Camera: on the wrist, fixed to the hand. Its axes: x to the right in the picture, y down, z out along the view.
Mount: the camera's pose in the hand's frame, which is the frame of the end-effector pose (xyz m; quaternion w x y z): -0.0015 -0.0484 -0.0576 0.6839 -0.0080 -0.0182 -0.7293
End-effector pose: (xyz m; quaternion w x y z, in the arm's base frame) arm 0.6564 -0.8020 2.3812 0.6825 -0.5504 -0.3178 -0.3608
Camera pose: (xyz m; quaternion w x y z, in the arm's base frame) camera 0.6169 -0.8647 2.3942 0.1935 -0.1567 -0.6283 -0.7371
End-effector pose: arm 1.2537 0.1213 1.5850 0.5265 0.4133 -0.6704 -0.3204
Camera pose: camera 1.3203 0.1010 1.5563 0.1175 0.7615 -0.1641 -0.6160
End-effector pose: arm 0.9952 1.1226 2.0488 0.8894 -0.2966 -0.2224 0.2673
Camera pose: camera 1.0426 1.0652 2.0380 0.7968 -0.0429 -0.3868 -0.4622
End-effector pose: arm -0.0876 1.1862 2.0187 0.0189 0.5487 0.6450 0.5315
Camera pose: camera -0.1553 1.1549 2.0087 0.4167 -0.0856 0.8367 0.3449
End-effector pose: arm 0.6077 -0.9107 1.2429 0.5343 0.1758 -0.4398 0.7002
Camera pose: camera 0.6648 -0.8633 1.2308 0.8694 0.4494 -0.1879 0.0825
